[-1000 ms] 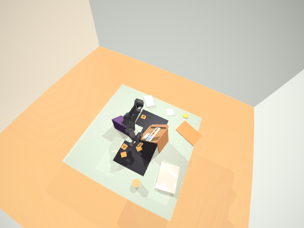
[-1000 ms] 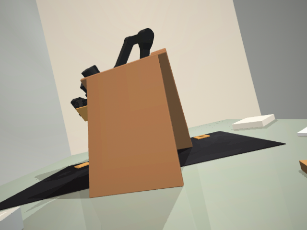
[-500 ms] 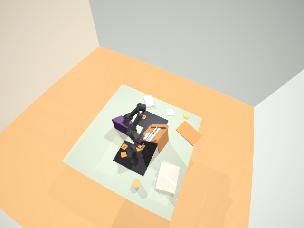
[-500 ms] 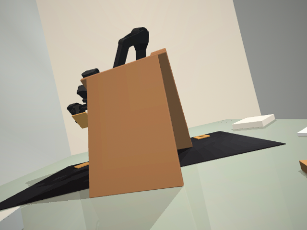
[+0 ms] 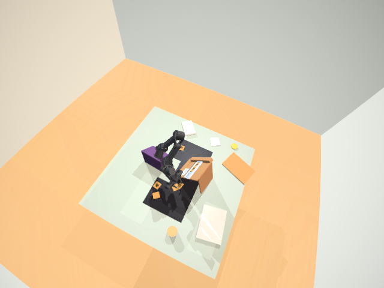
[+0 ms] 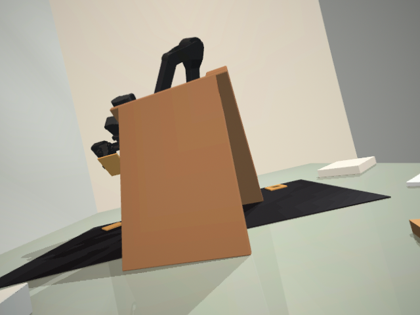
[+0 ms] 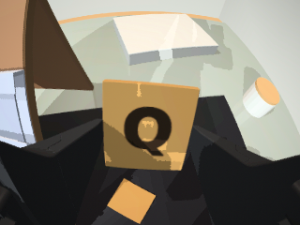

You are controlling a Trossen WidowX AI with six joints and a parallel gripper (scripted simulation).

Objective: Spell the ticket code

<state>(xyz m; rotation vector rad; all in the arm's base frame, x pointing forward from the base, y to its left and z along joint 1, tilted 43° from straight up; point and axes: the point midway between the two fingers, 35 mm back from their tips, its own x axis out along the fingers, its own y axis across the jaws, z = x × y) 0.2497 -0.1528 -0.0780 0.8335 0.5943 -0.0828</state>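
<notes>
My gripper tip is 10 mm past the white ticket, 170 mm to the right of it and 90 mm above it. Also, from my gripper tip: black mat: 80 mm behind, 160 mm to the left, 180 mm below; white block: 360 mm ahead, 170 mm to the right, 160 mm below; orange tile marked q: right at my gripper tip.
</notes>
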